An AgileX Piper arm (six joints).
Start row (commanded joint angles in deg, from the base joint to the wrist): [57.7 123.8 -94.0 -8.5 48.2 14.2]
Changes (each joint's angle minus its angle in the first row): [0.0 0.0 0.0 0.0 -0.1 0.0]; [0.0 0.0 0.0 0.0 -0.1 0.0]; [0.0 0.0 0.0 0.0 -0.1 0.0]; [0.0 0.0 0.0 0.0 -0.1 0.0]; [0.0 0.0 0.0 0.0 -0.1 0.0]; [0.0 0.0 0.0 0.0 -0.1 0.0]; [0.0 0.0 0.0 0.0 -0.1 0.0]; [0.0 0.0 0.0 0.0 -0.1 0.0]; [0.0 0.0 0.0 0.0 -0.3 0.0]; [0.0 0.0 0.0 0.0 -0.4 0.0]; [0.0 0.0 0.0 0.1 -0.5 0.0]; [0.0 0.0 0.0 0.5 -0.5 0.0]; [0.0 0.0 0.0 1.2 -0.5 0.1]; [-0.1 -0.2 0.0 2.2 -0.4 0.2]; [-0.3 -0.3 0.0 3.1 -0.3 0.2]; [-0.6 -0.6 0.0 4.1 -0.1 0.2]
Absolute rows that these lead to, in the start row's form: [57.7 123.8 -94.0 -8.5 48.1 14.2]; [57.7 123.8 -94.0 -8.5 48.1 14.2]; [57.7 123.8 -94.0 -8.5 48.1 14.2]; [57.7 123.8 -94.0 -8.5 48.1 14.2]; [57.7 123.8 -94.0 -8.5 48.1 14.2]; [57.7 123.8 -94.0 -8.5 48.1 14.2]; [57.7 123.8 -94.0 -8.5 48.1 14.2]; [57.7 123.8 -94.0 -8.5 48.1 14.2]; [57.7 123.8 -94.0 -8.5 47.9 14.2]; [57.7 123.8 -94.0 -8.5 47.8 14.2]; [57.7 123.8 -94.0 -8.4 47.7 14.2]; [57.7 123.8 -94.0 -8.0 47.7 14.2]; [57.7 123.8 -94.0 -7.3 47.7 14.3]; [57.6 123.6 -94.0 -6.3 47.8 14.4]; [57.4 123.5 -94.0 -5.4 47.9 14.4]; [57.1 123.2 -94.0 -4.4 48.1 14.4]
